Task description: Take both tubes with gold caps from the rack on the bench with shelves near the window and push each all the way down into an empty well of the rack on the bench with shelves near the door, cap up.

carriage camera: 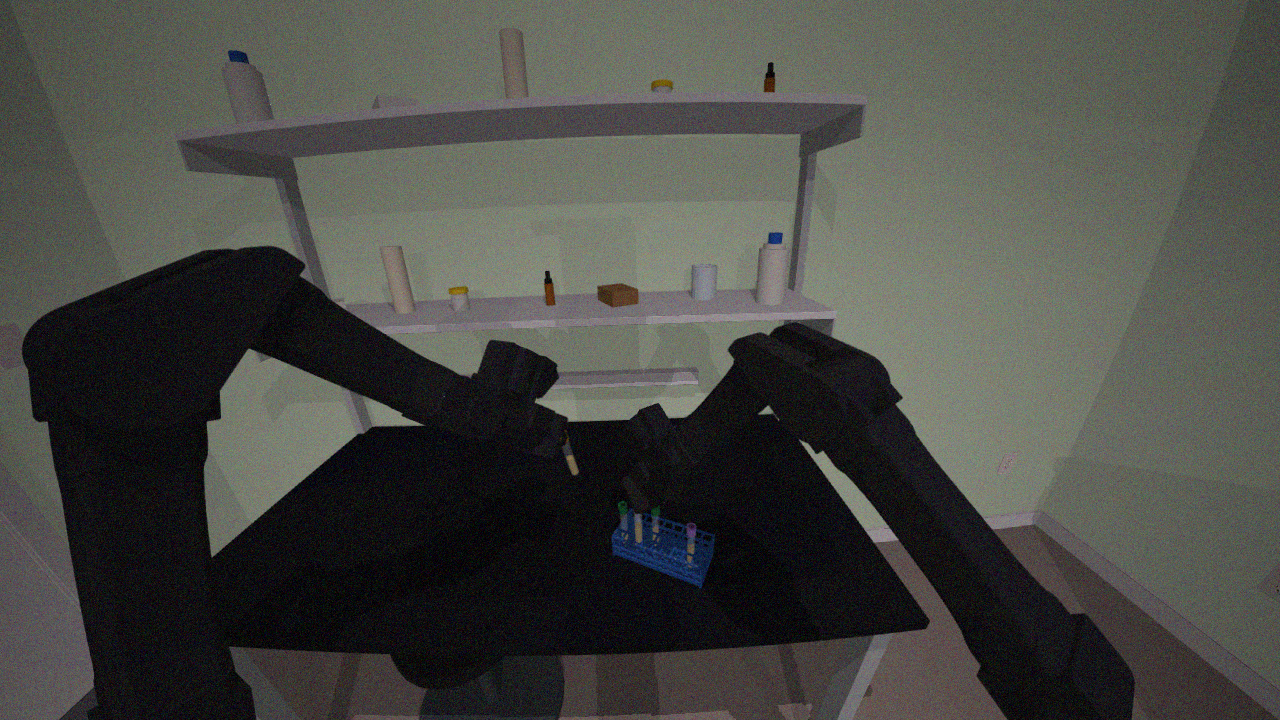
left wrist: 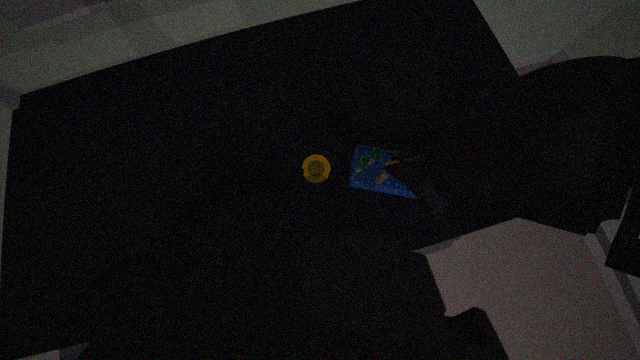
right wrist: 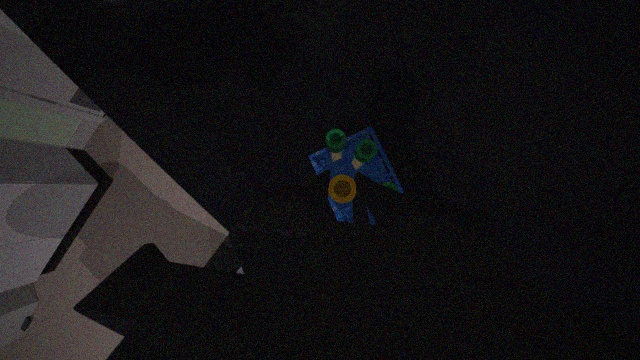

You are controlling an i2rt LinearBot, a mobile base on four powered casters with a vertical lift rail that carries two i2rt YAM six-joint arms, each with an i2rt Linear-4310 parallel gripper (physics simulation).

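Places are measured from the left arm's base along level axes (x ahead, y left, z up), in metres.
Where they show: left gripper, between the fingertips: (carriage camera: 561, 439) (left wrist: 316, 175); right gripper, between the fingertips: (carriage camera: 635, 501) (left wrist: 389, 164) (right wrist: 342, 178).
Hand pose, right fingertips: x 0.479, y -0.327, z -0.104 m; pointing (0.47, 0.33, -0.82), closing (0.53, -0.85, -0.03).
Note:
After its pixels a point has its place.
My left gripper (carriage camera: 563, 436) @(x 0.460, y -0.200, z 0.062 m) is shut on a gold-capped tube (carriage camera: 571, 458) @(x 0.467, y -0.212, z 0.016 m) (left wrist: 316, 168) @(x 0.462, y -0.200, z 0.076 m), which hangs slightly tilted over the black bench, up and left of the rack in the carriage camera. My right gripper (carriage camera: 637, 506) @(x 0.478, y -0.327, z -0.104 m) is shut on the other gold-capped tube (carriage camera: 638, 529) @(x 0.461, y -0.330, z -0.161 m) (right wrist: 342, 188) @(x 0.473, y -0.331, z -0.091 m), cap up, at the blue rack (carriage camera: 660, 562) @(x 0.431, y -0.371, z -0.224 m) (left wrist: 380, 188) @(x 0.449, y -0.331, z -0.199 m) (right wrist: 381, 169) @(x 0.533, y -0.364, z -0.240 m). Its lower end overlaps the rack's left part; I cannot tell whether it is inside a well. Green-capped tubes (carriage camera: 622, 507) @(x 0.498, y -0.298, z -0.136 m) (right wrist: 335, 140) @(x 0.504, y -0.300, z -0.135 m) and a purple-capped tube (carriage camera: 691, 530) @(x 0.428, y -0.431, z -0.136 m) stand in the rack. The fingers are too dark to make out.
The black bench top (carriage camera: 769, 582) @(x 0.391, y -0.586, z -0.254 m) carries the rack. Behind are a lower shelf (carriage camera: 501, 313) @(x 0.835, y 0.000, z 0.203 m) and an upper shelf (carriage camera: 572, 120) @(x 0.866, y -0.216, z 0.641 m) with bottles, jars and a brown box (carriage camera: 617, 294) @(x 0.857, y -0.300, z 0.235 m). Both arms reach in over the bench, their wrists close together.

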